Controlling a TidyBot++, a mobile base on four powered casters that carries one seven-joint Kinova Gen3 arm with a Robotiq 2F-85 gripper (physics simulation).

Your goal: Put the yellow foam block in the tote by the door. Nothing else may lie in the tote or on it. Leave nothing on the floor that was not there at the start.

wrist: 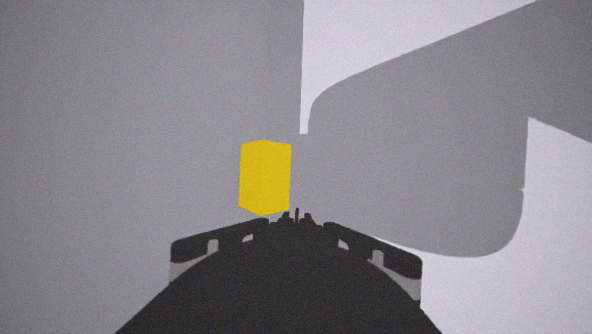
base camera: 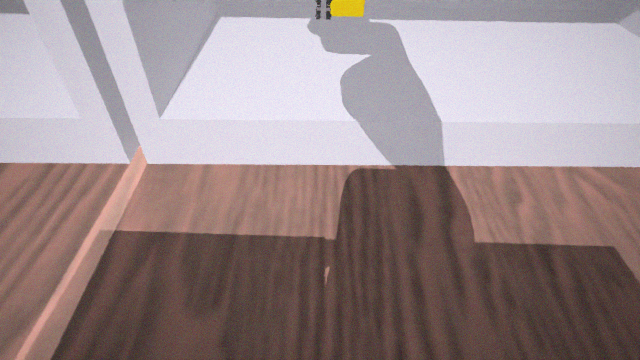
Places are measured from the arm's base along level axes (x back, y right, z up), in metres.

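Pixels of known places: gripper, fingertip midpoint: [wrist: 296, 217] [base camera: 323, 9].
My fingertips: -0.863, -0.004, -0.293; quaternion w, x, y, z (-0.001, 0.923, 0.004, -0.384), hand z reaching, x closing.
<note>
Behind a point stands the place of what it marks, as x, y, z.
The yellow foam block [base camera: 348, 7] @[-0.909, 0.046, -0.303] [wrist: 265, 177] @[-0.908, 0.033, -0.281] shows at the top edge of the base camera view, at the back of a white shelf bay, and left of centre in the wrist view. My gripper [base camera: 323, 9] @[-0.863, -0.004, -0.293] [wrist: 296, 217] @[-0.863, -0.004, -0.293] is shut and empty. In the base camera view its fingertips are close beside the block's left side; in the wrist view the block is just beyond and slightly left of the tips. Whether they touch, I cannot tell. The tote and the door do not show in either view.
The white bay [base camera: 260, 70] @[-0.653, -0.100, -0.320] has a back wall, a left side wall and a raised front edge [base camera: 250, 142] @[-0.513, -0.097, -0.357]. A white upright [base camera: 107, 55] @[-0.507, -0.247, -0.235] stands at the left. A pinkish wooden strip [base camera: 95, 240] runs along the brown wood floor [base camera: 240, 200] @[-0.440, -0.103, -0.397]. The arm's shadow crosses the bay and floor.
</note>
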